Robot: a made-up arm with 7 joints. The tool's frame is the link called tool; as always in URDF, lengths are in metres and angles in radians.
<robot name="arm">
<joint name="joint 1" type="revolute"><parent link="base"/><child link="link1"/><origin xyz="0 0 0" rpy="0 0 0"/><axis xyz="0 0.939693 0.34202"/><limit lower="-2.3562" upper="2.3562"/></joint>
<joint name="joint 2" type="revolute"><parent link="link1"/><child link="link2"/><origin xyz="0 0 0" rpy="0 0 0"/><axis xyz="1 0 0"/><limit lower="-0.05" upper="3.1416"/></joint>
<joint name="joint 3" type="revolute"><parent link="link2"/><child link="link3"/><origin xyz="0 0 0" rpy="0 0 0"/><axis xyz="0 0 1"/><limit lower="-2.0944" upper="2.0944"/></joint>
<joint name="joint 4" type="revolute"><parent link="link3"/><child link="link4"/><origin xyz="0.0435 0 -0.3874" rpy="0 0 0"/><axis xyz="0 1 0"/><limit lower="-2.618" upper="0.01"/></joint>
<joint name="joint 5" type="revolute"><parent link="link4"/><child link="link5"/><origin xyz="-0.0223 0 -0.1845" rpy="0 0 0"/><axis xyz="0 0 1"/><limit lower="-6.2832" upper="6.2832"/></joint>
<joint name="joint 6" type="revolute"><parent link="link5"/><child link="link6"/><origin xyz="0 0 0" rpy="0 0 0"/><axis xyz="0 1 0"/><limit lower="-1.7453" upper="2.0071"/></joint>
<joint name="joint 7" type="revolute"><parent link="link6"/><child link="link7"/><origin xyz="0 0 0" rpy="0 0 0"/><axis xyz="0 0 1"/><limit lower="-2.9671" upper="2.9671"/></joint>
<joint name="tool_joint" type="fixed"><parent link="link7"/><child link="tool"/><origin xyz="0 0 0" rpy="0 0 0"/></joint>
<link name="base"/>
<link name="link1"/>
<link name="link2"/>
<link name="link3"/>
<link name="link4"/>
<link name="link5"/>
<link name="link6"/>
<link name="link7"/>
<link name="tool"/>
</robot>
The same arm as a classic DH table. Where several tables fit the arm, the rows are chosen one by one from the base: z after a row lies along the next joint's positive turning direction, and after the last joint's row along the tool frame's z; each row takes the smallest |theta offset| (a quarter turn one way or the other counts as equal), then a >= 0, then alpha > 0; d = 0 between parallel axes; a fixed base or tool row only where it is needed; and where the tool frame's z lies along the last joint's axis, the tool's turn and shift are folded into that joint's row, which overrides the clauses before.
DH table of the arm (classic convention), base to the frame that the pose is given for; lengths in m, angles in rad. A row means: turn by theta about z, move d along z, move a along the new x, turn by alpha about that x. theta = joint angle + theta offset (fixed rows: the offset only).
base (fixed): d 0  theta0 0  a 0  alpha -1.2218
joint 1: d 0  theta0 1.5708  a 0  alpha 1.5708
joint 2: d 0  theta0 1.2218  a 0  alpha -1.5708
joint 3: d -0.3874  theta0 -1.5708  a 0.0435  alpha -1.5708
joint 4: d 0  theta0 0  a -0.0223  alpha 1.5708
joint 5: d -0.1845  theta0 0  a 0  alpha -1.5708
joint 6: d 0  theta0 0  a 0  alpha 1.5708
joint 7: d 0  theta0 0  a 0  alpha 0
Joint limits (rad, base to tool): -2.3562..2.3562 -0.05..3.1416 -2.0944..2.0944 -2.618..0.01 -6.2832..6.2832 -1.7453..2.0071 -2.9671..2.9671

